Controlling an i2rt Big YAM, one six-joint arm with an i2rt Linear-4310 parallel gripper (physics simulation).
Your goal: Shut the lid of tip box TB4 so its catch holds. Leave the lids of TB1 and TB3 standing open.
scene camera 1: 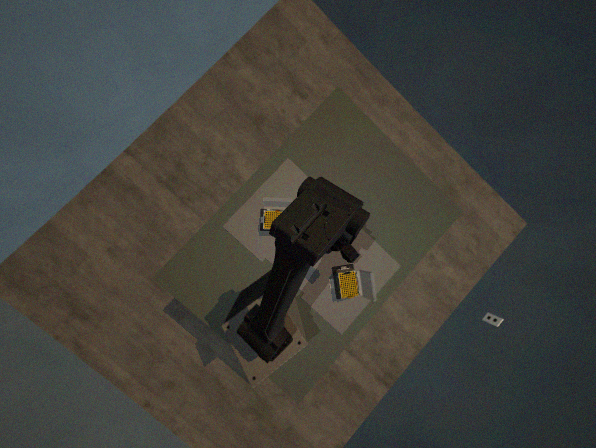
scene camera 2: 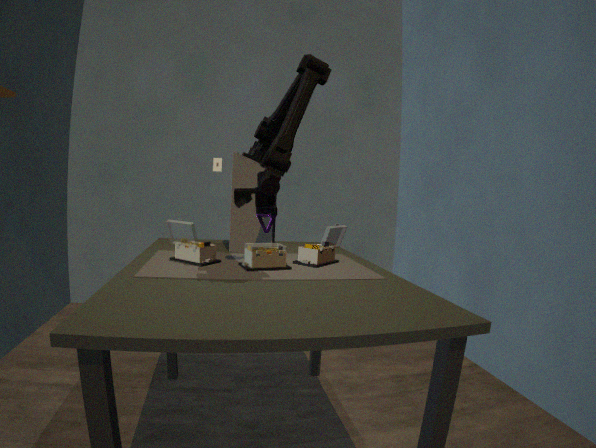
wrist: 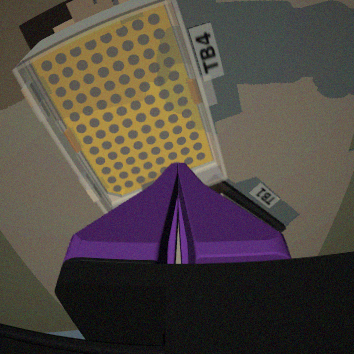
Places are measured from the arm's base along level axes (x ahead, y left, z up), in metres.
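Where they show: gripper, between the fingertips: [scene camera 2: 266, 232] [wrist: 177, 174]; arm's base, origin of its link: [scene camera 2: 254, 161].
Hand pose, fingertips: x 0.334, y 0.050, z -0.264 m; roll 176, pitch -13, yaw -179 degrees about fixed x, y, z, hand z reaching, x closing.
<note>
Each offset is from my fingertips to the centre of the thing. "spot": to the spot under its first point. Level surfaces: height alone.
Tip box TB4 {0.004 m ahead, 0.006 m right, 0.077 m down} [scene camera 2: 265, 260] [wrist: 208, 52] has a cream body and a yellow rack. Its clear lid {spot: 0.045 m ahead, 0.004 m right, 0.040 m down} [scene camera 2: 265, 246] [wrist: 119, 92] lies low over the rack; whether it is fully down or the catch holds cannot be told. The arm hides TB4 in scene camera 1. My gripper [scene camera 2: 266, 230] [wrist: 177, 174] is shut and empty, purple fingertips pointing down, a little above the lid in scene camera 2. Two other boxes, one at the left in scene camera 2 [scene camera 2: 195, 253] [scene camera 1: 348, 284] and one at the right [scene camera 2: 316, 255] [scene camera 1: 272, 219], have lids {spot: 0.034 m ahead, 0.281 m right, 0.000 m up} [scene camera 2: 182, 230] {spot: 0.024 m back, 0.242 m left, 0.008 m down} [scene camera 2: 334, 236] standing open.
A TB1 label {spot: 0.132 m back, 0.144 m left, 0.114 m down} [wrist: 265, 195] shows near the right finger in the wrist view. The boxes stand on a pale mat {0.116 m down} [scene camera 1: 342, 320] [scene camera 2: 330, 273] on the green table {0.119 m down} [scene camera 2: 270, 310]. The arm [scene camera 1: 285, 285] [scene camera 2: 295, 115] reaches over the mat between the two open lids.
</note>
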